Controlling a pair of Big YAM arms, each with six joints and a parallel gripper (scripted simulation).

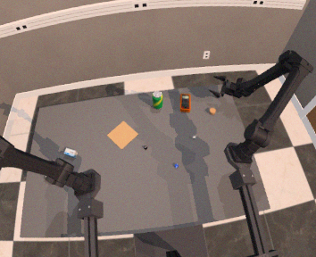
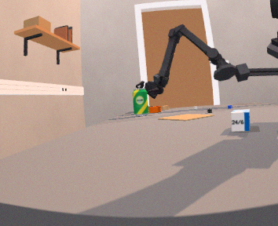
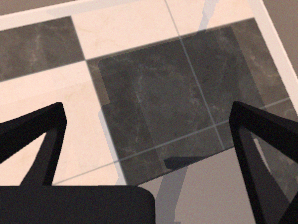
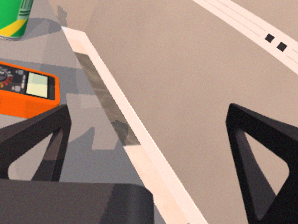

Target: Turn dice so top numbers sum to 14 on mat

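Right now the blue die is 44 cm behind my right hand, 34 cm to the left of it and 13 cm below it. Also, from my right hand: mat (61 cm to the left, 18 cm behind, 13 cm below); black die (49 cm to the left, 29 cm behind, 13 cm below).
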